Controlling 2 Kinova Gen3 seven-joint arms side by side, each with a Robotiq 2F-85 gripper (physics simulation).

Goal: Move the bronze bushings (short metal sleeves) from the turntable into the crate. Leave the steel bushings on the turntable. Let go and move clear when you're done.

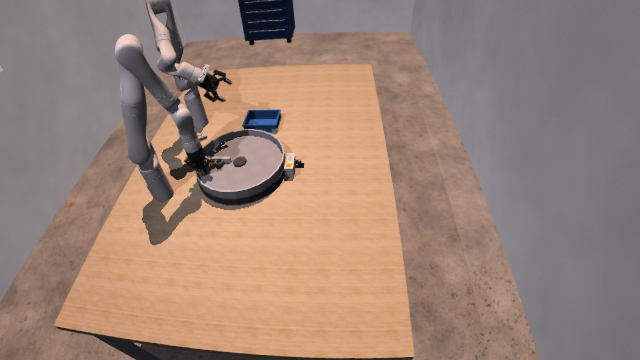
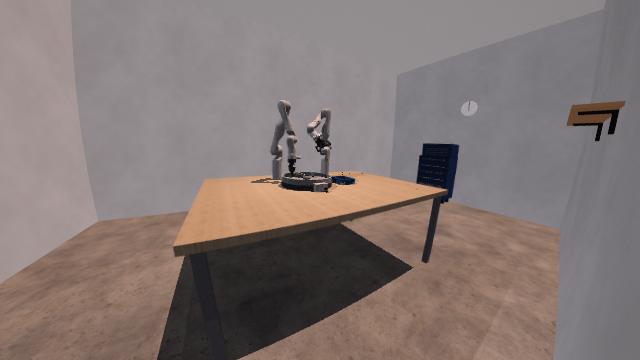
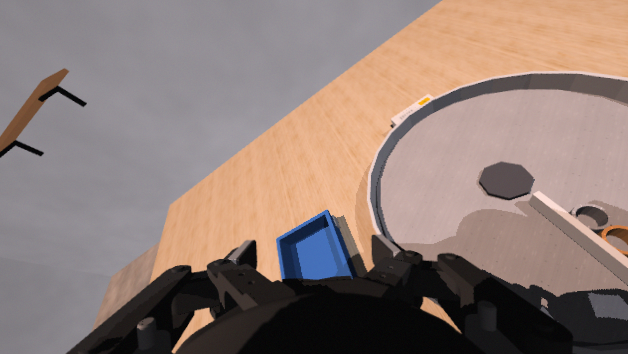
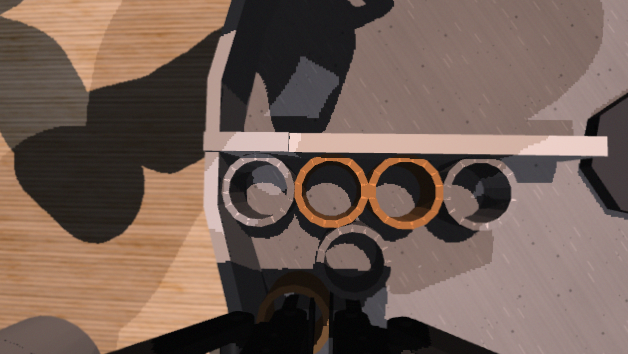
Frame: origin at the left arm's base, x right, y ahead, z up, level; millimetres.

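Seen in the pictures: left gripper, between the fingertips: (image 1: 228,92) (image 2: 327,151) (image 3: 314,250); right gripper, between the fingertips: (image 1: 203,173) (image 2: 291,176) (image 4: 322,305); left arm's base, origin of its link: (image 1: 201,123); right arm's base, origin of its link: (image 1: 164,194) (image 2: 277,179).
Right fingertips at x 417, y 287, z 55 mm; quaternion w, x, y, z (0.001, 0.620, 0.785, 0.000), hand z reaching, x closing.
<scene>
Pixels of each thing's middle, then the offset from my right fingertips to it. "pt": a spot on its surface instead.
- blue crate, middle of its body: (image 3: 316,265) (image 1: 262,120) (image 2: 342,180) dx -472, dy +93, dz -30 mm
- pale bar, a spot on its surface: (image 4: 425,144) (image 3: 600,241) pt dx -84, dy +23, dz +28 mm
- dark hub, middle of its body: (image 3: 504,180) (image 1: 239,161) dx -111, dy +137, dz +2 mm
- white box, a spot on its surface: (image 3: 412,111) pt dx -176, dy +335, dz +29 mm
My right gripper (image 4: 322,305) (image 1: 204,171) (image 2: 292,173) is low inside the turntable (image 4: 565,300) (image 1: 265,165) (image 3: 440,145), its fingers closed on the wall of a bronze bushing (image 4: 300,281), one finger inside it. A steel bushing (image 4: 350,229) stands close by. Along the bar are a steel bushing (image 4: 257,222), a bronze bushing (image 4: 332,224), another bronze bushing (image 4: 407,225) and a steel bushing (image 4: 448,192). The blue crate (image 1: 255,126) (image 2: 345,180) (image 3: 280,255) shows no bushing in its visible part. My left gripper (image 1: 226,91) (image 3: 314,250) is open and empty, high up behind the crate.
A pale bar (image 4: 425,144) (image 3: 575,235) runs from the turntable's rim towards the dark hub (image 4: 610,160) (image 3: 506,181) (image 1: 240,161). A white box (image 1: 290,166) (image 3: 412,111) (image 2: 320,187) sits against the turntable's outer side. A blue cabinet (image 1: 267,21) (image 2: 437,170) stands beyond the table.
</scene>
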